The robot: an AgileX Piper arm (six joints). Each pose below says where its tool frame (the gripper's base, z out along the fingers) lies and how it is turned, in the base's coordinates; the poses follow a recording.
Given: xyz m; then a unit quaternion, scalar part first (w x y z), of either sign.
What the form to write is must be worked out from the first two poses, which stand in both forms.
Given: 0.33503, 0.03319, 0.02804, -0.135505, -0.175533, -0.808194, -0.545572
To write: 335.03, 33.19, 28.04, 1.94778, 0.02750, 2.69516
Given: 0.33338, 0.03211, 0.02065, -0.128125, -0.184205, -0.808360, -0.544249
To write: 333.38, 32.11, 20.65, 1.95494, 0.00664, 2.68902
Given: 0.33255, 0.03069, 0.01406, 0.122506, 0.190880, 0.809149, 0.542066
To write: 332.55, 30.69, 14.06, 1.96311, -0.00869, 2.68407
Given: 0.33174, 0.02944, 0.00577, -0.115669, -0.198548, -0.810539, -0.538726
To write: 331.74, 29.44, 5.77, 1.97461, -0.02642, 2.67858
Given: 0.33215, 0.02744, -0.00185, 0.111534, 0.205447, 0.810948, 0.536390
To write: 332.15, 27.44, -1.85, 1.98232, -0.03951, 2.67122
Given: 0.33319, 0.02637, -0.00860, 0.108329, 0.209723, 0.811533, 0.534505
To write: 333.19, 26.37, -8.60, 1.98845, -0.04839, 2.66727
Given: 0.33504, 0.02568, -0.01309, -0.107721, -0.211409, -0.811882, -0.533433
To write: 335.04, 25.68, -13.09, 1.99129, -0.05065, 2.66496
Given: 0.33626, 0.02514, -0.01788, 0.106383, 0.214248, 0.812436, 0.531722
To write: 336.26, 25.14, -17.88, 1.99603, -0.05501, 2.66139
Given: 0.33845, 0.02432, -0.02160, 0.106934, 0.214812, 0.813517, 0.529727
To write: 338.45, 24.32, -21.60, 2.00040, -0.05362, 2.65969
